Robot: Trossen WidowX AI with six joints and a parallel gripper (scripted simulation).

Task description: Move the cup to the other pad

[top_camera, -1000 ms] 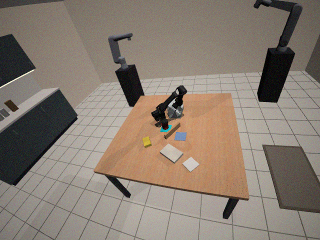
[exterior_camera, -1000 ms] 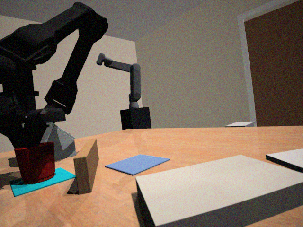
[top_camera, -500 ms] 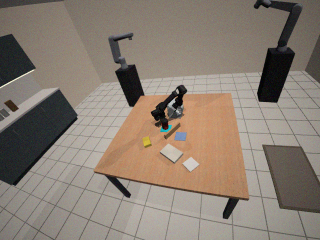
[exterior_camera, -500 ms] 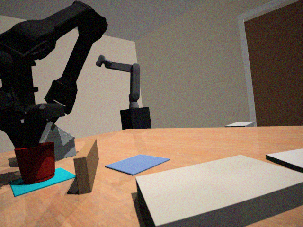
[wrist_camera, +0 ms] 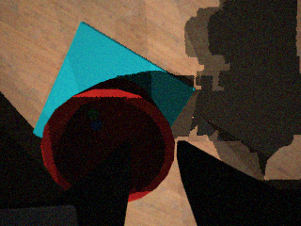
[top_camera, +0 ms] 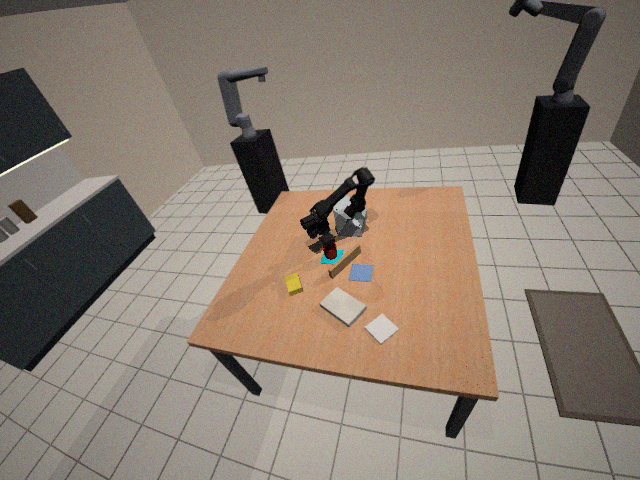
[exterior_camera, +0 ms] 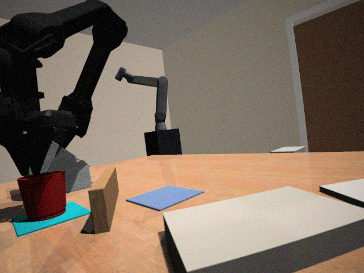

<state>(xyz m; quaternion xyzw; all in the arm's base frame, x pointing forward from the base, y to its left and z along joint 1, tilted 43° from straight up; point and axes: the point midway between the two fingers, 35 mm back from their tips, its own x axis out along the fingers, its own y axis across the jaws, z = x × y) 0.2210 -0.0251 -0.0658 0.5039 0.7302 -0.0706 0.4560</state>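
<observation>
The red cup lies 40 mm below my gripper tip, 20 mm to the left of it and 20 mm ahead of it. Also, from my gripper tip: green marble 60 mm below, 40 mm ahead, 30 mm to the left; then cyan pad 80 mm below, 20 mm to the left, 20 mm ahead; then brown wooden block 110 mm to the left, 60 mm below, 60 mm ahead.
</observation>
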